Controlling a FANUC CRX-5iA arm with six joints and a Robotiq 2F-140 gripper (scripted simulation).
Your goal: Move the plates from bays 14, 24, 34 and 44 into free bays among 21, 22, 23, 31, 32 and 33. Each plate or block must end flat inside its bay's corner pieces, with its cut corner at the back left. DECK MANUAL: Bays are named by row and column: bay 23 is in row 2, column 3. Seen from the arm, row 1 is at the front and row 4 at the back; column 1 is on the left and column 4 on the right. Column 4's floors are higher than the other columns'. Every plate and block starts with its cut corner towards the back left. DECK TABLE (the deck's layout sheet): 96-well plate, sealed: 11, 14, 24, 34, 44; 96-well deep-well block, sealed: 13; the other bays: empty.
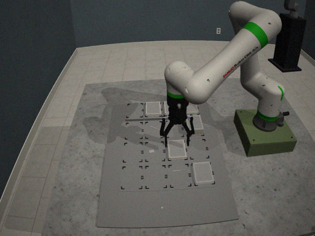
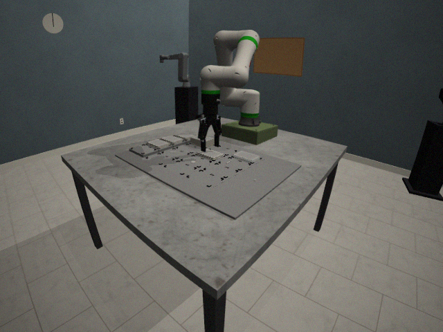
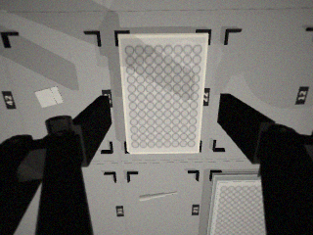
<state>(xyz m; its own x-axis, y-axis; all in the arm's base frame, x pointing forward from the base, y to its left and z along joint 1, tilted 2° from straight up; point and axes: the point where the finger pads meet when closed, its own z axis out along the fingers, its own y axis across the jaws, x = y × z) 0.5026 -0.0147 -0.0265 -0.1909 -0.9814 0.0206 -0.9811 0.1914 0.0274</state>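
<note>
Now: the white pointed piece 130 mm to the left of my hand, 60 mm below it and 30 mm ahead of it. The rest, counted from my hand: sealed deep-well block: 140 mm to the right, 140 mm behind, 40 mm below.
</note>
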